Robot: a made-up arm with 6 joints.
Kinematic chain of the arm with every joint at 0, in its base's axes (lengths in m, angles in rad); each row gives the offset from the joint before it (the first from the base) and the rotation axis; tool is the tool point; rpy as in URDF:
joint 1: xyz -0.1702 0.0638 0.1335 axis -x
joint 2: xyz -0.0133 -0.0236 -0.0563 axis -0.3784 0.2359 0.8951
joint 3: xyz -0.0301 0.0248 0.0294 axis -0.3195 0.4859 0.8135
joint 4: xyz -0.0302 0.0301 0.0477 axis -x
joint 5: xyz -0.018 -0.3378 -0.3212 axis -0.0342 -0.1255 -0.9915
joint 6: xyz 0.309 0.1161 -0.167 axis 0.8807 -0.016 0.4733
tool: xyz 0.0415 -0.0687 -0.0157 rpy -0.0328 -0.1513 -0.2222
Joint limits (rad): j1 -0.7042..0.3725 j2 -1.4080..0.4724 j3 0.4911..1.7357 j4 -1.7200..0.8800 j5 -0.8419..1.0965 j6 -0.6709..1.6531
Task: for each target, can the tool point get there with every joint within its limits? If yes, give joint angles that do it. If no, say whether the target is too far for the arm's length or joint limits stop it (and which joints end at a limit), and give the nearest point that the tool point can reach.
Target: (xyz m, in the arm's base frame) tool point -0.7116 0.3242 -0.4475
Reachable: yes | joints -0.2822 0.0538 1.2716 -1.5243 0.8341 1.0113
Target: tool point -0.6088 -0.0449 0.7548
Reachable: no: joint limits stop it (at a limit: joint 1, joint 3, joint 4, joint 5, joint 6) | nearest point -0.6180 0.3042 0.4867 | short by 0.440 m
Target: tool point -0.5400 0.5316 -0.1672
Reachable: yes | joints -0.2661 -0.0371 1.0807 -1.2377 -0.2971 1.1112
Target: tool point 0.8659 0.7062 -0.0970
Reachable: no: too far | nearest point 0.5098 0.4921 -0.0202 | short by 0.423 m
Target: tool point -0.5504 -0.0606 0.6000
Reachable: no: joint limits stop it (at a limit: joint 1, joint 3, joint 4, joint 5, joint 6) | nearest point -0.7050 0.2306 0.4121 | short by 0.379 m
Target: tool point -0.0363 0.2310 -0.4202
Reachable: yes | joints -0.4949 0.0833 0.6289 -0.0838 -0.2326 0.1977
